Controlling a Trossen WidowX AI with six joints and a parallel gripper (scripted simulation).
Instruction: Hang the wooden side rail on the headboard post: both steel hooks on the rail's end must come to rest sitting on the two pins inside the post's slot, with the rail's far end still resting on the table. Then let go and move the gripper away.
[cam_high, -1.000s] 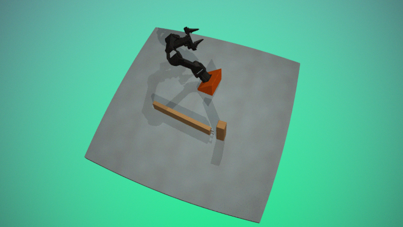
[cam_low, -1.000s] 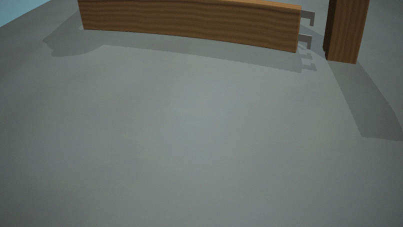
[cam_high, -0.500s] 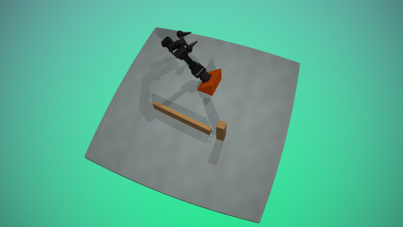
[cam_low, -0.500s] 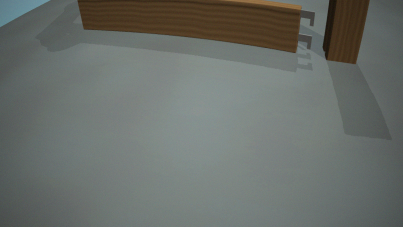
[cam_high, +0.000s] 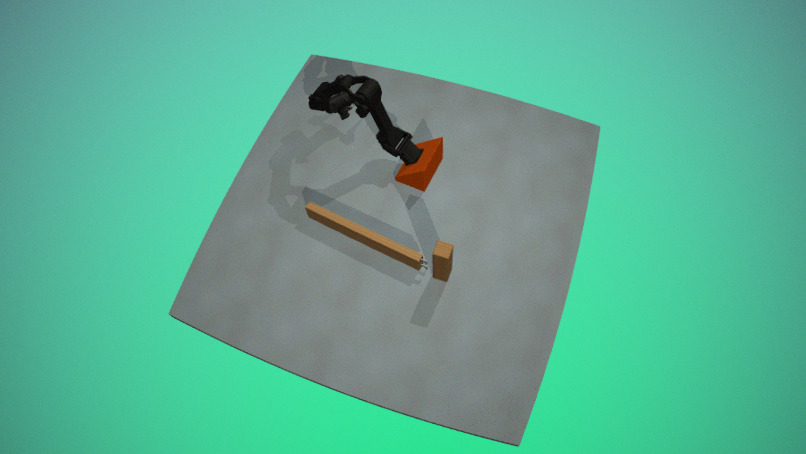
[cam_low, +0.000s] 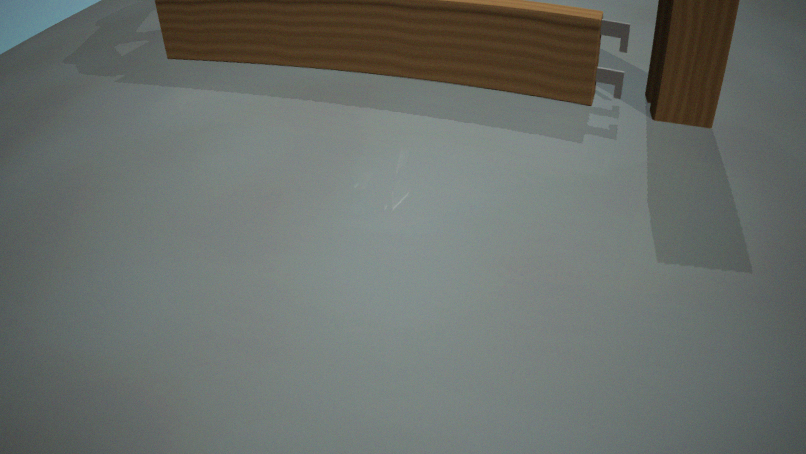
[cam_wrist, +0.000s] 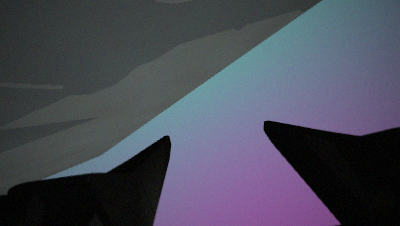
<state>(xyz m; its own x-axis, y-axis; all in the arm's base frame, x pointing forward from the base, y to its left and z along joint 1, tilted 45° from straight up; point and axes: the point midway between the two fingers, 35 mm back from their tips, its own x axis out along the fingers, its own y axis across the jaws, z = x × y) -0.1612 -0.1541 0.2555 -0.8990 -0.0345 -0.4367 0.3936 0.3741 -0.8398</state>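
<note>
My gripper tip is now 540 mm short of the headboard post, 520 mm to the right of it and 30 mm above it.
</note>
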